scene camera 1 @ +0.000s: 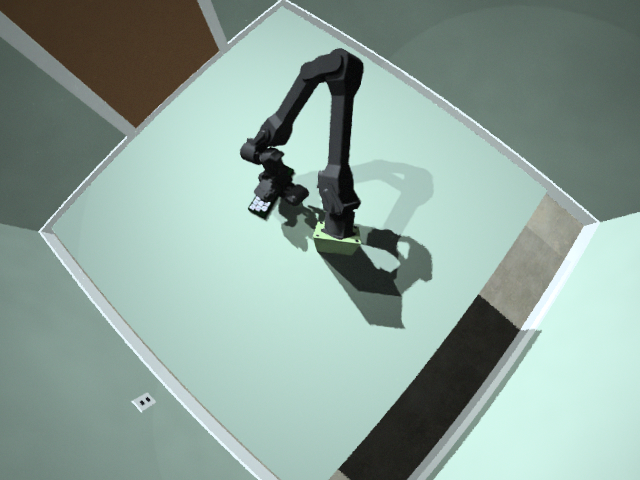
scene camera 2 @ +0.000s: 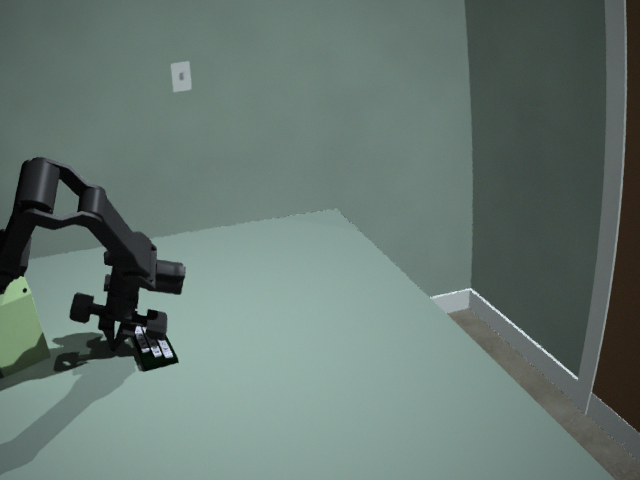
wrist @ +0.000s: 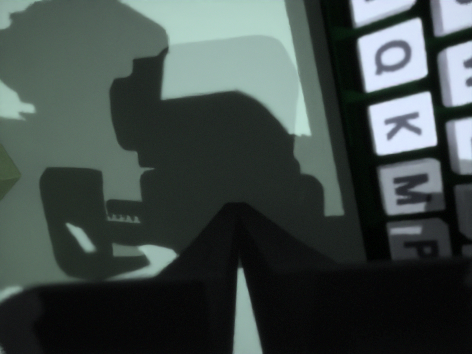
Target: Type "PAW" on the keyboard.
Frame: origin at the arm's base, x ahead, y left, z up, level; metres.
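Where they show: gripper, fingertip midpoint: (scene camera 1: pixel 290 203) (scene camera 2: pixel 113 349) (wrist: pixel 235 212); arm's base, link origin: (scene camera 1: pixel 338 232).
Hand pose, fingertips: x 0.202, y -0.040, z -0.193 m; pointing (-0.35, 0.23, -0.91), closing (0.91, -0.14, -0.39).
Things, the pixels of their top centre, and the offset from my fingertips. Level surfaces: height alone.
- keyboard, top centre: (scene camera 2: pixel 149 336) (scene camera 1: pixel 270 188) 0.080 m ahead, 0.005 m right, 0.014 m up
- Q key, top centre: (wrist: pixel 391 56) 0.059 m ahead, 0.045 m left, 0.014 m up
- K key, top centre: (wrist: pixel 402 125) 0.060 m ahead, 0.026 m left, 0.014 m up
- M key, top centre: (wrist: pixel 411 189) 0.061 m ahead, 0.008 m left, 0.014 m up
- P key, top centre: (wrist: pixel 421 249) 0.062 m ahead, 0.010 m right, 0.014 m up
- table, surface height: 0.002 m down
The keyboard (scene camera 1: pixel 262 205) (scene camera 2: pixel 153 363) (wrist: pixel 352 150) is a small dark green board with white letter keys, lying on the table. In the wrist view, the Q key (wrist: pixel 393 55), K key (wrist: pixel 402 124), M key (wrist: pixel 411 187) and P key (wrist: pixel 419 241) form a column near its edge. The P key is shaded and partly hidden behind the finger. Keys farther right are cut off, and I cannot make out A or W. My gripper (scene camera 2: pixel 114 348) (wrist: pixel 235 212) is shut and empty, its tips pointing down low over the table beside the keyboard's edge, on the base side.
The arm's light green base block (scene camera 1: pixel 337 243) (scene camera 2: pixel 23 330) stands close to the keyboard. The arm's dark shadow falls across the table (scene camera 1: pixel 206 289) (scene camera 2: pixel 330 403) beside the keyboard and under the fingertips. The arm covers part of the keyboard in both scene views.
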